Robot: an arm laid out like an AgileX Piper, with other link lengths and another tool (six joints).
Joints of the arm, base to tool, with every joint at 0 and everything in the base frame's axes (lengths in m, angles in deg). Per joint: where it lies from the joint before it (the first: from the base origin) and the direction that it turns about. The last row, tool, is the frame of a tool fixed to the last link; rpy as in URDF.
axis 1: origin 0.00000 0.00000 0.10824 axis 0 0 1
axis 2: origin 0.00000 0.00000 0.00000 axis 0 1 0
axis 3: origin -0.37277 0.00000 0.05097 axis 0 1 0
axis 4: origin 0.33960 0.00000 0.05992 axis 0.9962 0 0.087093
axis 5: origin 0.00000 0.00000 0.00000 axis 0 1 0
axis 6: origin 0.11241 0.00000 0.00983 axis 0.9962 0 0.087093
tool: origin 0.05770 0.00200 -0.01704 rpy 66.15 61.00 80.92
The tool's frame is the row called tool.
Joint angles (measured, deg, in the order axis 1, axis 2, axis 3, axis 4, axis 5, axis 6), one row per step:
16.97, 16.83, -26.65, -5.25, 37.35, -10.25
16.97, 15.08, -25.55, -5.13, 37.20, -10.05
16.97, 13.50, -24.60, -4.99, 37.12, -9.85
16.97, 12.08, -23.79, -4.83, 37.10, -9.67
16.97, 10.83, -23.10, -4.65, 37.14, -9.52
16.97, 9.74, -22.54, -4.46, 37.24, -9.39
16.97, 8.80, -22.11, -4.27, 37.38, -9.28
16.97, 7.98, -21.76, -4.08, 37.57, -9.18
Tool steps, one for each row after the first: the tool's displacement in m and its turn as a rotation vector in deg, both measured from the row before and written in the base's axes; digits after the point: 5 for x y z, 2 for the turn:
-0.00470, -0.00106, -0.00482, 0.52, -0.69, -0.03
-0.00415, -0.00087, -0.00426, 0.52, -0.60, -0.03
-0.00369, -0.00070, -0.00371, 0.49, -0.52, -0.02
-0.00323, -0.00054, -0.00330, 0.45, -0.41, 0.00
-0.00286, -0.00042, -0.00276, 0.42, -0.33, 0.01
-0.00252, -0.00034, -0.00213, 0.38, -0.28, 0.01
-0.00227, -0.00027, -0.00187, 0.35, -0.19, 0.02

